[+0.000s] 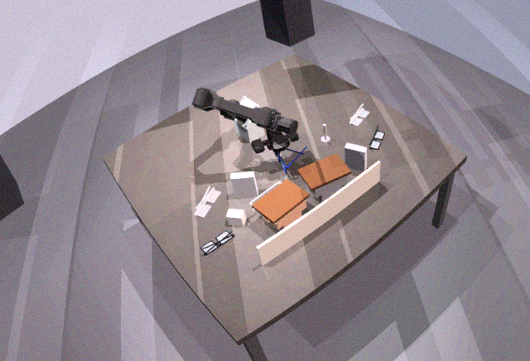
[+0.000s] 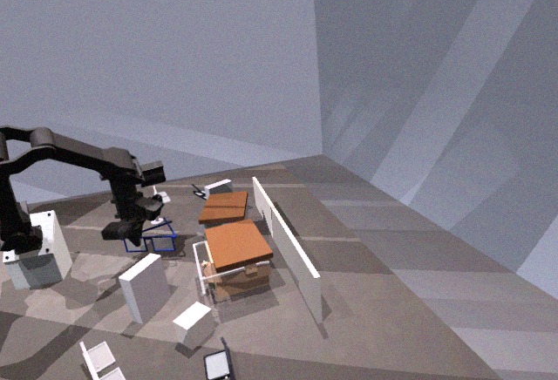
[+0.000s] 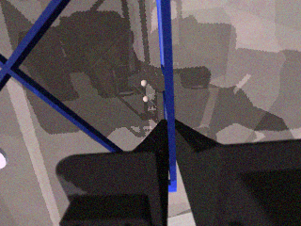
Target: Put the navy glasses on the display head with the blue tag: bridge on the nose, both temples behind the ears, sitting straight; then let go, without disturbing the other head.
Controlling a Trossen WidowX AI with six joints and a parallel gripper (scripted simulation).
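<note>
Now: the white peg stand 3 cm ahead of my gripper tip, 25 cm to the left of it and 3 cm below it. Also, from my gripper tip: peach display head (21 cm ahead, 18 cm to the right); then long white panel (36 cm ahead, 9 cm to the right).
</note>
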